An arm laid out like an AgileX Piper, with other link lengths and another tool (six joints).
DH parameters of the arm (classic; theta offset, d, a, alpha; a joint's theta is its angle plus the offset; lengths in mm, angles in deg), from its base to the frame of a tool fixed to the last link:
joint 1: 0 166.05 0 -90
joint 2: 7.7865 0 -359.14 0
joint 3: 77.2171 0 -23.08 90
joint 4: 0 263.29 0 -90
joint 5: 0 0 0 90
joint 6: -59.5 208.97 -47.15 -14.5
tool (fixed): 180 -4.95 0 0
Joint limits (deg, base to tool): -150..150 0..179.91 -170..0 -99.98..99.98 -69.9..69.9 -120..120
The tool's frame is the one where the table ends.
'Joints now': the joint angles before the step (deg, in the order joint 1, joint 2, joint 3, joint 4, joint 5, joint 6). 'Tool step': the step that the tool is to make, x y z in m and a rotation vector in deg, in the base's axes. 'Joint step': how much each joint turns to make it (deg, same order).
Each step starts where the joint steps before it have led.
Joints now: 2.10 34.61 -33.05 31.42 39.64 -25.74
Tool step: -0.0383 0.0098 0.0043 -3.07 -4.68 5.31
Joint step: -0.09 -6.78 -0.01 1.50 4.94 -5.49
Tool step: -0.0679 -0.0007 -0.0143 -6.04 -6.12 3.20
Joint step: 0.10 -14.38 0.01 -5.14 9.73 0.13
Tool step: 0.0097 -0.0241 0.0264 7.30 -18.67 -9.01
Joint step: 0.02 -8.11 7.02 0.87 -20.91 1.77
